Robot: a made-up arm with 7 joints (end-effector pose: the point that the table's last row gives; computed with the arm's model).
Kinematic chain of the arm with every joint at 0, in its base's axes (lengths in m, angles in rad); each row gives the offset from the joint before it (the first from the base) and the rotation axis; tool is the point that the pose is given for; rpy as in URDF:
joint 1: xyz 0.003 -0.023 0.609 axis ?
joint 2: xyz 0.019 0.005 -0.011 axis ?
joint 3: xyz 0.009 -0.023 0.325 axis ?
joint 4: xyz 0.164 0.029 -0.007 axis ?
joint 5: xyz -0.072 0 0.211 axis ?
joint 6: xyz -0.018 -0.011 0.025 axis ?
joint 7: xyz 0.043 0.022 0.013 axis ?
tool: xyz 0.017 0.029 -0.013 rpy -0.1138 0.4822 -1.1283
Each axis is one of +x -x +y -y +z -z.
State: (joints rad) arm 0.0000 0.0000 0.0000 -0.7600 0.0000 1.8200 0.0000
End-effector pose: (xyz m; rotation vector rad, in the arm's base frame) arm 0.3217 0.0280 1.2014 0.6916 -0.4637 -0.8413
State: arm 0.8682 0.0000 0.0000 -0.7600 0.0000 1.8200 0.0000
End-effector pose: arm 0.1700 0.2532 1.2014 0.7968 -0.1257 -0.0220
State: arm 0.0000 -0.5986 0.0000 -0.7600 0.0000 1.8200 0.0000
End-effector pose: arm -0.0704 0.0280 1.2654 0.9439 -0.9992 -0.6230
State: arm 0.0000 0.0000 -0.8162 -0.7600 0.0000 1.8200 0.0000
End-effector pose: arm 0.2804 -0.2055 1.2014 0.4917 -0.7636 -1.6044
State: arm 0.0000 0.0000 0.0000 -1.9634 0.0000 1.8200 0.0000
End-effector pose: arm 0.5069 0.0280 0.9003 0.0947 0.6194 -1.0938
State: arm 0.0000 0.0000 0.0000 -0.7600 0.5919 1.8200 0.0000
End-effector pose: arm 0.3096 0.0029 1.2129 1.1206 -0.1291 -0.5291
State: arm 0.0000 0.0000 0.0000 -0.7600 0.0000 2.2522 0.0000
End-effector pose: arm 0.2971 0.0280 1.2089 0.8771 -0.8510 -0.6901
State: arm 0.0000 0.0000 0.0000 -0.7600 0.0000 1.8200 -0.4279
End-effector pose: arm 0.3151 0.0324 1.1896 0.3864 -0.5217 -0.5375
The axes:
joint 1: +z
joint 2: +y
joint 3: +z
joint 4: -y
joint 5: +z
joint 6: -y
joint 7: -z

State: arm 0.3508 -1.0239 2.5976 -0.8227 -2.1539 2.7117 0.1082
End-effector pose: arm -0.5758 -0.1218 0.5711 -1.1138 1.8862 -1.7353
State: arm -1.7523 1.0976 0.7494 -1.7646 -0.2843 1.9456 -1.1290
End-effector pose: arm 0.2464 -0.5351 0.5128 0.8471 0.7348 -0.6011
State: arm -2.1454 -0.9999 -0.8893 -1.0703 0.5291 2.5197 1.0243
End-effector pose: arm -0.0437 0.4250 1.0989 -0.4078 2.7681 0.0615
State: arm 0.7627 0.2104 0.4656 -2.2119 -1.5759 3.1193 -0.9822
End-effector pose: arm 0.1153 0.3832 0.7303 -0.6257 -0.9031 2.2488
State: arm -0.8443 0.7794 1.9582 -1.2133 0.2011 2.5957 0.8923
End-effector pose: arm 0.4369 -0.0423 1.1067 1.9523 1.1969 -0.6892
